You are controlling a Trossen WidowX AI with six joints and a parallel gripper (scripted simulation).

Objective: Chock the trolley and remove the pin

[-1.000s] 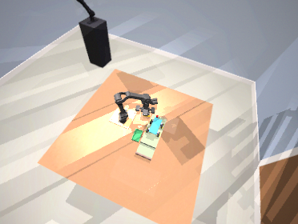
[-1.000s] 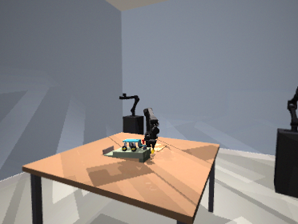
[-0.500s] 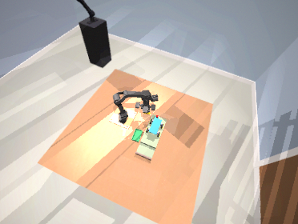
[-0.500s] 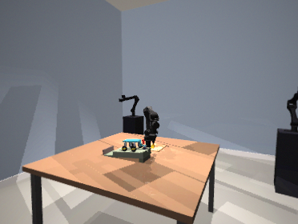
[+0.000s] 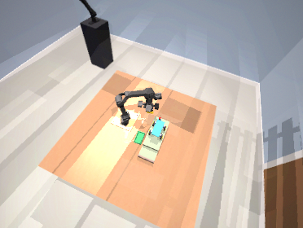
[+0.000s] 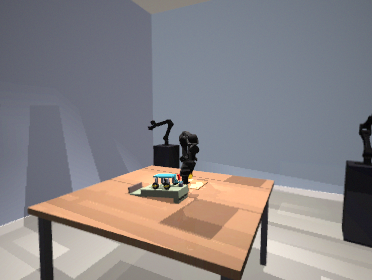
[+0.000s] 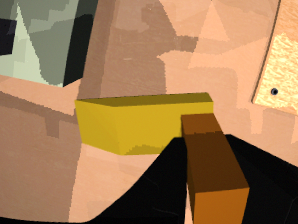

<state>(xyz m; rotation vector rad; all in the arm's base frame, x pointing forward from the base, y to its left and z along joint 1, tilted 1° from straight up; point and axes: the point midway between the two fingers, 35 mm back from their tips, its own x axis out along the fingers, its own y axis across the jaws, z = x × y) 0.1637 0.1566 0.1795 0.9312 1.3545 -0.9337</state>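
The yellow chock is 20 mm ahead of my gripper tip, 10 mm to the left of it and 10 mm below it. From my gripper tip the other things lie so: ramp 160 mm ahead, 120 mm to the right, 110 mm below; then red-headed stop pin 140 mm ahead, 10 mm to the right, 20 mm below; then blue trolley 160 mm ahead, 110 mm to the right, 40 mm below.
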